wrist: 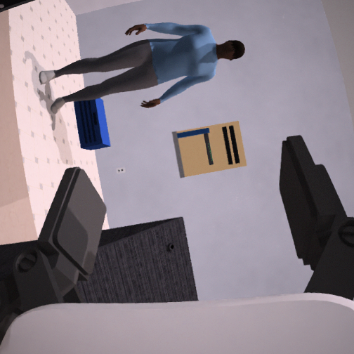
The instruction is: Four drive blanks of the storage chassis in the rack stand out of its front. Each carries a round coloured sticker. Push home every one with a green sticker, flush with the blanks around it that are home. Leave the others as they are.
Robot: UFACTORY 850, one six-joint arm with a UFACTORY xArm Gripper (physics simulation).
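My gripper (183, 174) is open, with its two dark fingers wide apart at the left and right of the wrist view and nothing between them. The rack, the storage chassis, its drive blanks and the coloured stickers do not show in this view. The wrist view is turned on its side and looks across the room toward a wall.
A person (182, 55) in a blue top stands near the wall (260, 90). A blue box (95, 124) is on the tiled floor (42, 165). A wooden board (192, 155) is on the wall. A dark cabinet-like block (145, 265) is at the lower left, partly behind the left finger.
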